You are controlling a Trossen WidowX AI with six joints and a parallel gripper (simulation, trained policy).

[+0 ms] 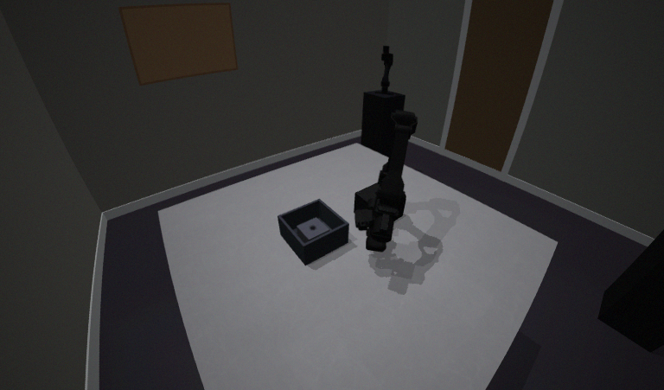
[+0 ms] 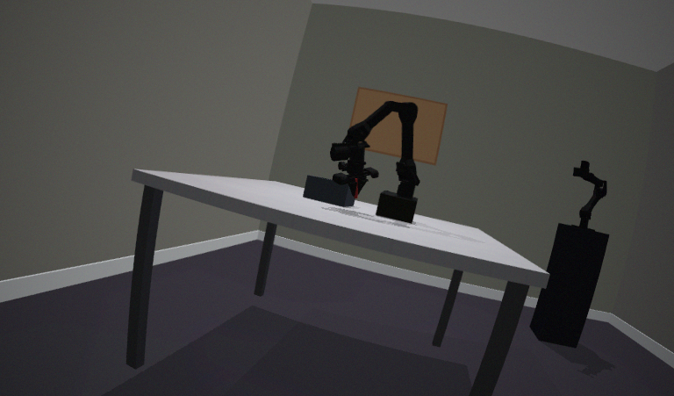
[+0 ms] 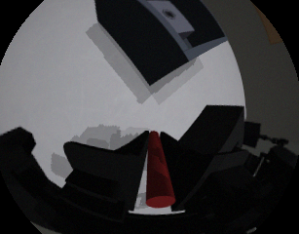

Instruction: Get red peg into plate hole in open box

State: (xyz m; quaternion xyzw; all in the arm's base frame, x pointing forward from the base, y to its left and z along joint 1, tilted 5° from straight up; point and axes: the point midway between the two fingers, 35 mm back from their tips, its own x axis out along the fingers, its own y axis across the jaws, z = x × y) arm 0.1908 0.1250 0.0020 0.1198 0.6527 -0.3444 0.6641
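Now: gripper tip 150 mm short of the grey plate, 150 mm to the left of it and 10 mm above it. The rest, counted from my gripper tip: dark box 150 mm ahead, 150 mm to the right, 30 mm below; then red peg 10 mm to the left, 30 mm above.
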